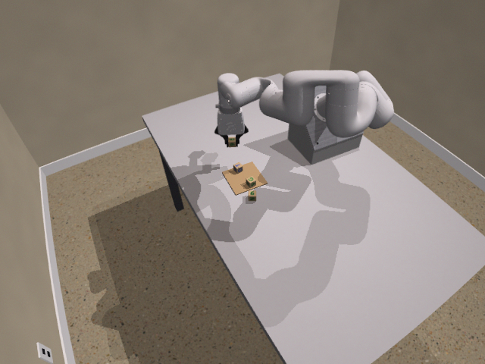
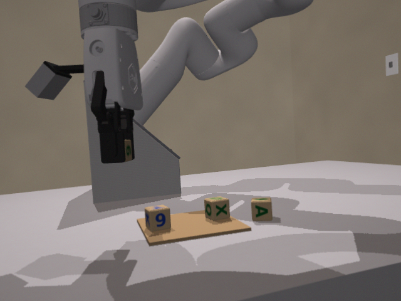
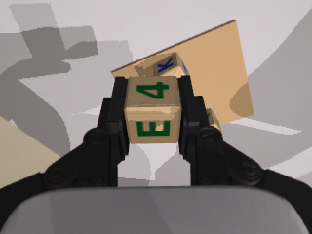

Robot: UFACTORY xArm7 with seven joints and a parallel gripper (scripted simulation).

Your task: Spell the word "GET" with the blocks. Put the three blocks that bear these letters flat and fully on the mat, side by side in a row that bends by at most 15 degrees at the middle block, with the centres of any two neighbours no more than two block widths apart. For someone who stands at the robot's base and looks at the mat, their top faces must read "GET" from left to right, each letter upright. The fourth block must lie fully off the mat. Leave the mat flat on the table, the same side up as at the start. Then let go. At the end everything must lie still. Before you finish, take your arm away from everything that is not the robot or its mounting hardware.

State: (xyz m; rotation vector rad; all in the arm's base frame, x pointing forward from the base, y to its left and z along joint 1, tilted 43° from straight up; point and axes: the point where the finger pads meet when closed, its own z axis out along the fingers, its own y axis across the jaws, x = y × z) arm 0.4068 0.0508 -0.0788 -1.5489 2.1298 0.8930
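Right now my hand is 1 cm past the tan mat, 10 cm to the right of it and 12 cm above it. The rest, counted from my hand: wooden block (2 cm behind, 14 cm to the left, 11 cm below).
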